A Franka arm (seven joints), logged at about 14 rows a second.
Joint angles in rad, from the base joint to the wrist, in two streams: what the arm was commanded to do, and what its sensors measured. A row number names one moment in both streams.
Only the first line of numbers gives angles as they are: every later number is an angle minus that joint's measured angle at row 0.
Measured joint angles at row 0: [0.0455 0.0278 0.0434 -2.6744 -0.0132 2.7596 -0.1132]
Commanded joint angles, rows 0 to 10: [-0.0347 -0.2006 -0.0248 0.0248 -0.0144 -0.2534 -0.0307]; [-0.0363 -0.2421 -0.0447 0.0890 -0.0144 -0.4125 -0.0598]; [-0.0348 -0.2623 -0.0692 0.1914 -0.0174 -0.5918 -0.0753]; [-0.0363 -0.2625 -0.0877 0.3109 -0.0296 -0.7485 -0.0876]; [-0.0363 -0.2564 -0.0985 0.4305 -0.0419 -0.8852 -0.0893]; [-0.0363 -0.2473 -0.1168 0.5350 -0.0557 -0.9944 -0.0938]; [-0.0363 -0.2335 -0.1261 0.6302 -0.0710 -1.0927 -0.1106]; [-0.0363 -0.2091 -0.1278 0.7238 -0.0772 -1.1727 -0.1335]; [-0.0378 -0.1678 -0.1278 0.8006 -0.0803 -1.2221 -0.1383]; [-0.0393 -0.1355 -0.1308 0.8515 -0.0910 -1.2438 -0.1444]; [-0.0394 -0.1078 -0.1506 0.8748 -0.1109 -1.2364 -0.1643]
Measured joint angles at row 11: [-0.0274 -0.2273 -0.1372 0.7533 -0.0798 -1.1937 -0.1221]
